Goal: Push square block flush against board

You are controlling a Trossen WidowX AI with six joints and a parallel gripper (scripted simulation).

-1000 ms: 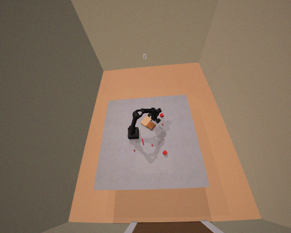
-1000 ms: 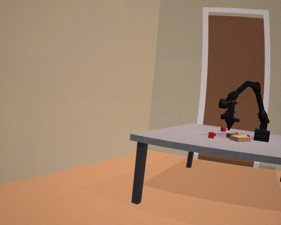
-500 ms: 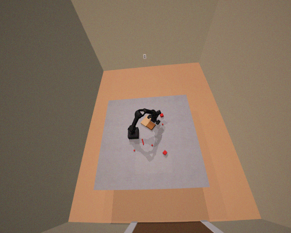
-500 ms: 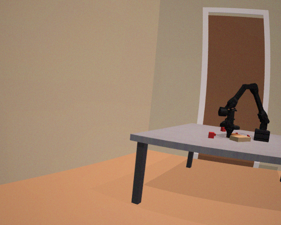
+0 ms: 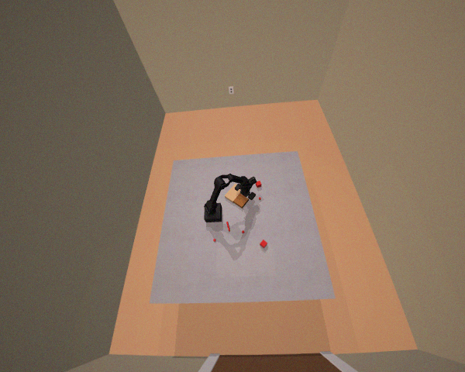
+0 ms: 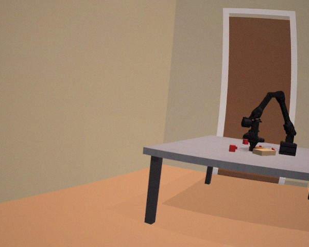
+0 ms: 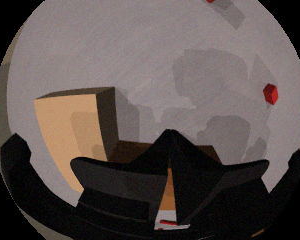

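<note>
Now: the brown square block 5 cm to the right of my gripper tip, 4 cm behind it and 1 cm above it. Also, from my gripper tip: thin red stick 28 cm to the right, 15 cm behind; tan board 10 cm behind, 3 cm to the left, 1 cm above.
</note>
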